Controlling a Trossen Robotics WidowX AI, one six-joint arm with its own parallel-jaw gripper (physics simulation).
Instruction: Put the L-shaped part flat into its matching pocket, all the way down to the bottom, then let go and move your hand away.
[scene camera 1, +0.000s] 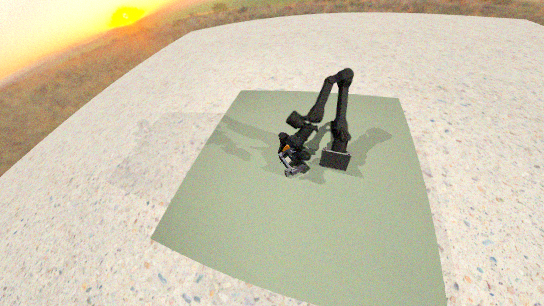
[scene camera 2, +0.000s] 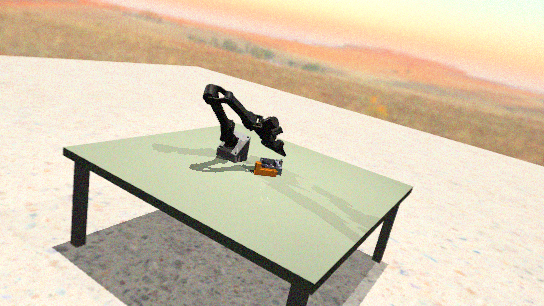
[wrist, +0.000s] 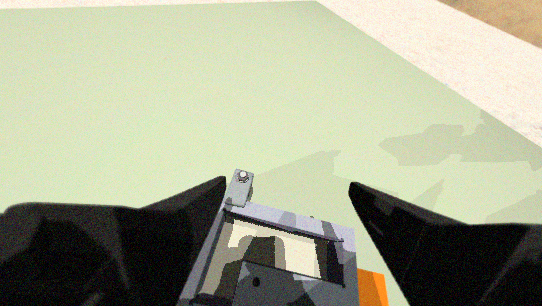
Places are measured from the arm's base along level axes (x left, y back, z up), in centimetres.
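Pixels of known places: gripper, between the fingertips: (scene camera 1: 284, 159) (scene camera 2: 281, 154) (wrist: 287, 184); arm's base, origin of its link: (scene camera 1: 338, 151) (scene camera 2: 231, 141).
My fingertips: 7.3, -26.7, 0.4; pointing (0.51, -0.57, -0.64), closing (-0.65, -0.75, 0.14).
Note:
Ahead of a thing's pixels: the offset from my fingertips to its top centre, as dx, dy, dz. Level surfaces: height alone.
A grey frame-like fixture @[-4.2, +3.1, -3.9] (scene camera 1: 296, 171) (scene camera 2: 271, 162) (wrist: 350, 260) stands on the table by the arm. In the wrist view it has a long opening and a small tab with a screw at its upper left corner. An orange block @[-13.5, +1.0, -2.7] (scene camera 1: 286, 148) (scene camera 2: 266, 169) (wrist: 372, 287) is against its side. I cannot tell which piece is the L-shaped part, or how it sits in its pocket; the gripper hides much of the fixture in scene camera 1. My gripper (scene camera 1: 294, 154) (scene camera 2: 283, 152) (wrist: 287, 184) is open and empty, with its fingers above the fixture, one to each side in the wrist view.
The green table top @[dz -8.7] (scene camera 1: 280, 240) (scene camera 2: 210, 200) (wrist: 125, 100) carries the arm's base (scene camera 1: 335, 159) (scene camera 2: 233, 151), which stands close to the fixture. Shadows of the arm fall across the table. The table's edge shows at the upper right in the wrist view.

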